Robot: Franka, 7 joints.
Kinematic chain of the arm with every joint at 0, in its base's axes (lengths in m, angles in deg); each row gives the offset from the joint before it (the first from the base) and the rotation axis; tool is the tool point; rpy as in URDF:
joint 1: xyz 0 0 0.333 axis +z
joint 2: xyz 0 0 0 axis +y
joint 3: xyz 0 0 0.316 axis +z
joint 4: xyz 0.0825 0 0 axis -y
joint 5: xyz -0.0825 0 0.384 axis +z
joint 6: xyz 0 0 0 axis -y
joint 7: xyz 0.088 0 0 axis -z
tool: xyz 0 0 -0.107 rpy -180 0 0
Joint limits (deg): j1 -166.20..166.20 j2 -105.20..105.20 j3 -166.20..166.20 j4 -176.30..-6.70 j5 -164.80..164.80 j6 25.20..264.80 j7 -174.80..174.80
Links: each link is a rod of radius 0.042 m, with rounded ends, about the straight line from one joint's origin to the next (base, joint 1, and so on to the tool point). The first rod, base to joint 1, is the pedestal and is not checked.
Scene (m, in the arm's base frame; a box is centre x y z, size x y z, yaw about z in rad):
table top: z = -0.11
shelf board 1: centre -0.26 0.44 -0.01 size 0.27 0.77 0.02 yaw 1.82
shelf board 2: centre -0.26 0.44 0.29 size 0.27 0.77 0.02 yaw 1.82
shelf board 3: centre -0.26 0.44 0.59 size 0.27 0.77 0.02 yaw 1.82
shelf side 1: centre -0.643 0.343 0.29 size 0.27 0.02 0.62 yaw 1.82
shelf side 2: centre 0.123 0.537 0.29 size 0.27 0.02 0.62 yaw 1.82
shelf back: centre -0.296 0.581 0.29 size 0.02 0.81 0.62 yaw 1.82
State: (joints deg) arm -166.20 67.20 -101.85 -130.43 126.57 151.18 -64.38
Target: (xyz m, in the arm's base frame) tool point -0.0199 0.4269 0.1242
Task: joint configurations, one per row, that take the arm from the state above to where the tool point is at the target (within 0.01 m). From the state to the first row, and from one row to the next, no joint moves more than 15 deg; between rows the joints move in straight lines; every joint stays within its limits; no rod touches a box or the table.
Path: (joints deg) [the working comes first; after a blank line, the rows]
Joints at the target: -166.20 101.33 -62.25 -141.27 126.56 140.42 -64.38
Straight joint move there: touches shelf board 2.

1: -155.63 75.19 -103.23 -142.14 129.11 162.09 -64.38
2: -145.06 83.18 -104.61 -153.85 131.65 173.00 -64.38
3: -134.49 91.17 -105.98 -165.56 134.18 183.91 -64.38
4: -137.65 86.95 -93.94 -167.28 132.67 175.29 -64.38
5: -140.81 82.74 -81.90 -169.00 131.16 166.66 -64.38
6: -143.97 78.52 -69.86 -170.73 129.65 158.03 -64.38
7: -147.13 74.30 -57.82 -172.45 128.14 149.41 -64.38
8: -150.29 70.08 -45.78 -174.18 126.63 140.78 -64.38
9: -155.60 80.50 -51.27 -163.21 126.60 140.66 -64.38
10: -160.90 90.92 -56.76 -152.24 126.58 140.54 -64.38
11: -166.20 101.33 -62.25 -141.27 126.56 140.42 -64.38

